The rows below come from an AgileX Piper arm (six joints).
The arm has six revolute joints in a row. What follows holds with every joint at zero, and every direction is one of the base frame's. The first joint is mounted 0.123 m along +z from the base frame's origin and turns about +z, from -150 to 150 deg. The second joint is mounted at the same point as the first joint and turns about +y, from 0 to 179.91 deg. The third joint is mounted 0.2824 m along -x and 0.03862 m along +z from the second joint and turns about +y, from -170 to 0 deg. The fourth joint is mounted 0.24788 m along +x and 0.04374 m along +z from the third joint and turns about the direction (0.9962, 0, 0.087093), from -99.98 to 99.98 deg. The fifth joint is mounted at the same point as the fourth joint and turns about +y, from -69.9 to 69.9 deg. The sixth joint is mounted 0.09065 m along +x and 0.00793 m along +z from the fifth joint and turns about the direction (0.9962, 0, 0.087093), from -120 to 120 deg. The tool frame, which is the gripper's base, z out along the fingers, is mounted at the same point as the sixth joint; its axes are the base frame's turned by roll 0, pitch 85.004 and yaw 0 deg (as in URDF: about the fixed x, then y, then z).
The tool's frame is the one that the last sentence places.
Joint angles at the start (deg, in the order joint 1, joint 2, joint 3, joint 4, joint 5, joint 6): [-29.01 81.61 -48.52 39.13 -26.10 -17.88]
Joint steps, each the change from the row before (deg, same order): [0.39 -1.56 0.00 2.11 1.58 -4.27]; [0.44 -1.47 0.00 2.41 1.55 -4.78]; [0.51 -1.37 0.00 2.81 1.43 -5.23]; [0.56 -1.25 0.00 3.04 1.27 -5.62]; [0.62 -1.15 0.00 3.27 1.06 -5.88]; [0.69 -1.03 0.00 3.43 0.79 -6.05]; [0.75 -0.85 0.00 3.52 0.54 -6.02]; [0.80 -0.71 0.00 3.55 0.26 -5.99]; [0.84 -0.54 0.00 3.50 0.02 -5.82]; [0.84 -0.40 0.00 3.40 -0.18 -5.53]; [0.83 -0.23 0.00 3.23 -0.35 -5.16]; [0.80 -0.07 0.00 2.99 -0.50 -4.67]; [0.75 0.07 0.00 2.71 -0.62 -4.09]
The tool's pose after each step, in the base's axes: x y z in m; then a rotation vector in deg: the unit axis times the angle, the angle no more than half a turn. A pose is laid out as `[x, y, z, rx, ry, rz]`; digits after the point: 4 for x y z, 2 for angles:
[0.2603, -0.1704, 0.3039, 48.33, 85.49, -22.58]
[0.2574, -0.1657, 0.3089, 46.45, 87.09, -23.60]
[0.2547, -0.1609, 0.3134, 44.46, 88.75, -24.66]
[0.2524, -0.1561, 0.3173, 42.27, 90.46, -25.83]
[0.2503, -0.1514, 0.3208, 39.96, 92.10, -27.06]
[0.2485, -0.1467, 0.3238, 37.58, 93.64, -28.37]
[0.2472, -0.1422, 0.3262, 35.26, 95.12, -29.66]
[0.2463, -0.1379, 0.3280, 32.98, 96.50, -31.02]
[0.2458, -0.1340, 0.3292, 30.80, 97.84, -32.40]
[0.2456, -0.1304, 0.3298, 28.82, 99.14, -33.74]
[0.2458, -0.1272, 0.3297, 27.04, 100.43, -35.02]
[0.2463, -0.1245, 0.3289, 25.51, 101.71, -36.23]
[0.2472, -0.1223, 0.3276, 24.29, 102.96, -37.31]

